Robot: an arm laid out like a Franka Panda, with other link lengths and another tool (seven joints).
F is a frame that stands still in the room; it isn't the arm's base.
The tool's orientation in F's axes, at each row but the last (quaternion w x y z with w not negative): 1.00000, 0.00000, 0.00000, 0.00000; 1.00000, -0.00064, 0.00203, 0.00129; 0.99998, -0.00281, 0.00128, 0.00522; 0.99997, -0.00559, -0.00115, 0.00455; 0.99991, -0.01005, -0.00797, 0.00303; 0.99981, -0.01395, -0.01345, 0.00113; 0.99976, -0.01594, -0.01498, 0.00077
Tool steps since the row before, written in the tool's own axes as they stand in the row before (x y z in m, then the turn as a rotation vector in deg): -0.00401, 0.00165, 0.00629, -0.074, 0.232, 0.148; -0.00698, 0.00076, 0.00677, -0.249, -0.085, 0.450; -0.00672, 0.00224, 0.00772, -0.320, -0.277, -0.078; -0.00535, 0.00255, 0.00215, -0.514, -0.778, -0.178; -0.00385, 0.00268, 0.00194, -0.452, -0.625, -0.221; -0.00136, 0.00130, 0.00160, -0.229, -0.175, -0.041; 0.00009, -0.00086, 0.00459, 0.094, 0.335, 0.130
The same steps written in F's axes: -0.00401, 0.00165, 0.00629, -0.074, 0.232, 0.148; -0.00695, 0.00075, 0.00680, -0.247, -0.085, 0.451; -0.00672, 0.00221, 0.00772, -0.317, -0.281, -0.076; -0.00538, 0.00252, 0.00211, -0.506, -0.785, -0.170; -0.00390, 0.00269, 0.00182, -0.445, -0.632, -0.216; -0.00141, 0.00134, 0.00153, -0.227, -0.177, -0.042; -0.00005, -0.00071, 0.00462, 0.090, 0.339, 0.122
